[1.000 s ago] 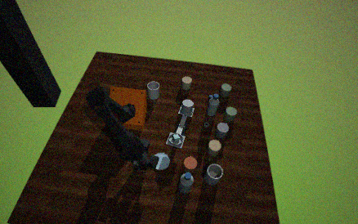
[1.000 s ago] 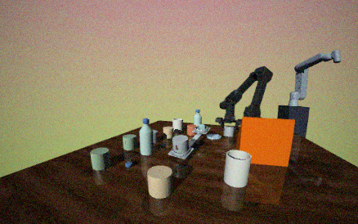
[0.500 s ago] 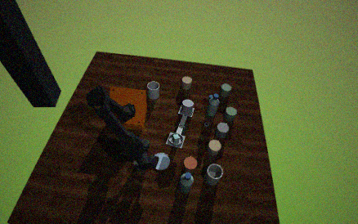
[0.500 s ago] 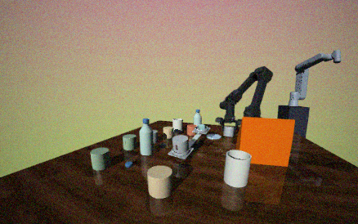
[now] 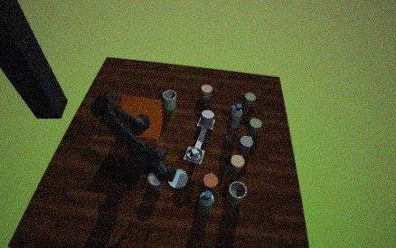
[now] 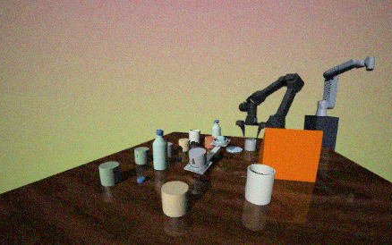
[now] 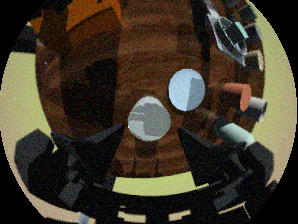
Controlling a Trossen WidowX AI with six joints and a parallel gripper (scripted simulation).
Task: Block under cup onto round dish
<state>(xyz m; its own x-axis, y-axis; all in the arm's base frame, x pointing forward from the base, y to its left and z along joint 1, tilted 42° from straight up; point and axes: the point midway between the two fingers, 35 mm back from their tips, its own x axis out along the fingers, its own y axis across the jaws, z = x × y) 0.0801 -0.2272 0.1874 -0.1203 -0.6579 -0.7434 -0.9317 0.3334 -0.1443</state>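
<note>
The pale blue block is 18 cm ahead of my gripper tip, 12 cm to the left of it and 1 cm above it. The rest, counted from my gripper tip: balance (24 cm to the left, 23 cm ahead, 4 cm below); round dish (10 cm ahead, 8 cm below, 2 cm to the left); orange cylinder (27 cm ahead, 4 cm below).
</note>
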